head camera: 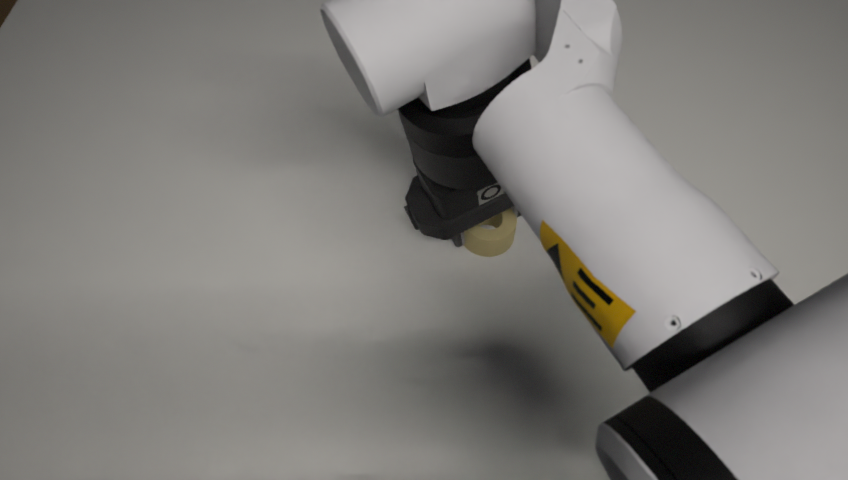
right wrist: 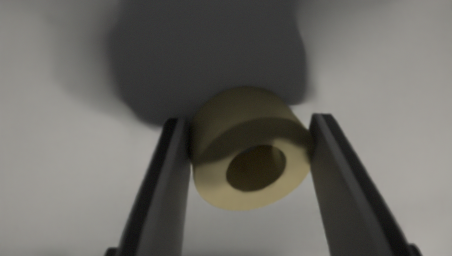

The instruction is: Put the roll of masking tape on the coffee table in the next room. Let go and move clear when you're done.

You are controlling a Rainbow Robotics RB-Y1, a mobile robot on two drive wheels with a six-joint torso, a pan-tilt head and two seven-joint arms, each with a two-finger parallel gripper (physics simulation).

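Places are measured from the robot's base along level axes (x ahead, y left, z up), in millimetres.
Pixels of known places: right gripper, fingertip midpoint: [head camera: 484, 223] [right wrist: 248, 131].
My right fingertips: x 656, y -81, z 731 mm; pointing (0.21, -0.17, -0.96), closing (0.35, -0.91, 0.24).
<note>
Behind a point stands the place of what it marks.
The roll of masking tape [head camera: 489, 245] @[x 623, y -81, z 740 mm] [right wrist: 212, 182] @[x 640, y -67, z 747 mm] is a beige ring with its hole facing up toward the wrist. My right gripper [head camera: 487, 227] @[x 656, y -82, z 731 mm] [right wrist: 248, 131] @[x 656, y -82, z 731 mm] points down with its fingers on both sides of the roll. In the right wrist view both fingers touch the roll's outer sides, so the gripper is shut on it. In the head camera the hand and forearm hide part of the roll and one finger. Whether the roll rests on the surface below is hard to tell. No coffee table can be made out. My left gripper does not show.
A pale grey surface [head camera: 178, 237] @[x 660, y 204, z 721 mm] [right wrist: 65, 175] @[x 613, y -8, z 721 mm] lies under the hand and carries soft dark shadows. A dark brown edge [head camera: 5, 8] @[x 1219, y 615, z 620 mm] shows at the top left corner of the head camera. My right arm [head camera: 618, 196] @[x 461, y -95, z 984 mm] crosses the right side of that view.
</note>
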